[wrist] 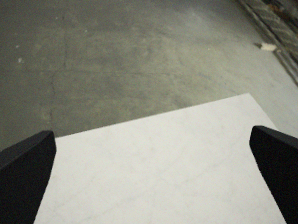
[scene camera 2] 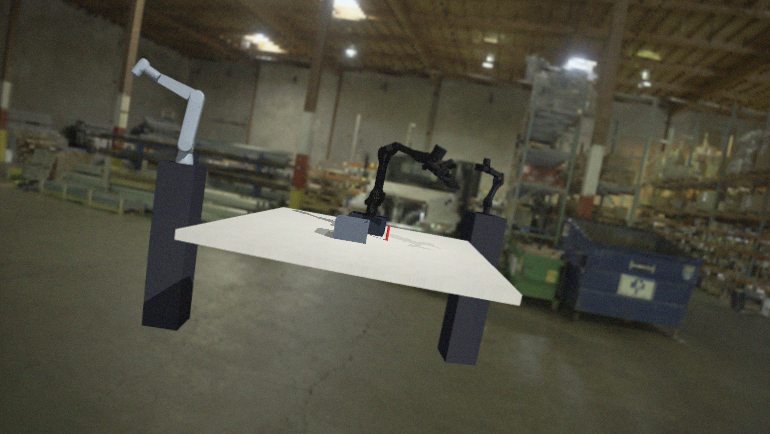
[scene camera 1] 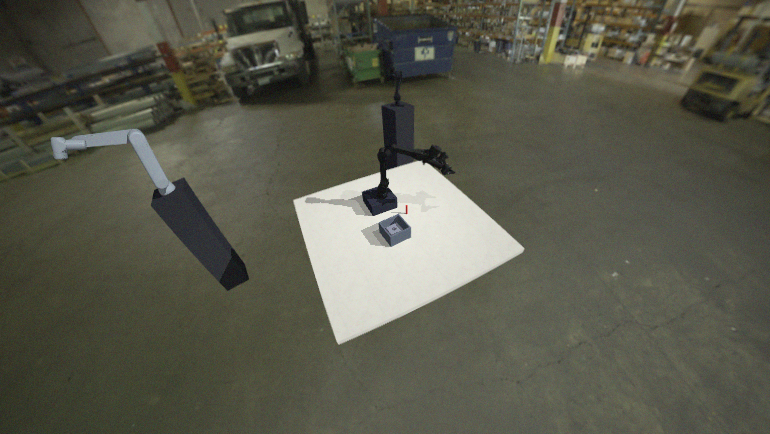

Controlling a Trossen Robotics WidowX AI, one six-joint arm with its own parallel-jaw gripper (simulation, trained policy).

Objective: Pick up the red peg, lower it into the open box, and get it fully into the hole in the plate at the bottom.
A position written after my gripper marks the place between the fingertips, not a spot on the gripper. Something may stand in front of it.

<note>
I see my gripper (wrist: 155, 138) and a grey box (scene camera 2: 347, 228).
The wrist view does not show the grey box: it is out of frame.
</note>
